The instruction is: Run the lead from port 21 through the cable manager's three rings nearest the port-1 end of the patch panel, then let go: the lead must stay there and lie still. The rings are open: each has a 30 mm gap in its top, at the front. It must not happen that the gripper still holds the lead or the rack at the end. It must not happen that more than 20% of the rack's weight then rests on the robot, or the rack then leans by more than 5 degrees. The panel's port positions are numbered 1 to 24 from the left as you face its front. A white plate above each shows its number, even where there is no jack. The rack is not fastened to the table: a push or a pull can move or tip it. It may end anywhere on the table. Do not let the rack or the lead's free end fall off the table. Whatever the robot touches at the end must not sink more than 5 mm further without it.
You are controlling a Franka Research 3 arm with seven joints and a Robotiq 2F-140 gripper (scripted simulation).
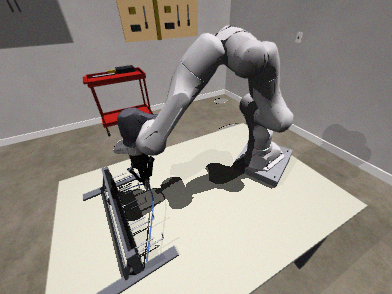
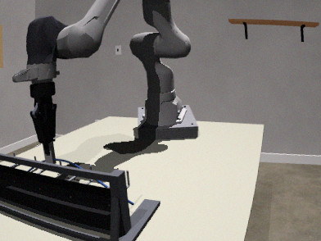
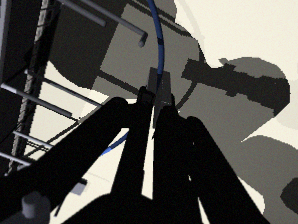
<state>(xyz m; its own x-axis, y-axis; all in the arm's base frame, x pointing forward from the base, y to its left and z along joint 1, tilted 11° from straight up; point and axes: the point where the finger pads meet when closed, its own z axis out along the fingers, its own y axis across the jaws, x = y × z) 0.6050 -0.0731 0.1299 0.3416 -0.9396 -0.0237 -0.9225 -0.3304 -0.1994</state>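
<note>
Right now the dark rack is 140 mm ahead of my hand, 90 mm to the left of it and 30 mm below it.
</note>
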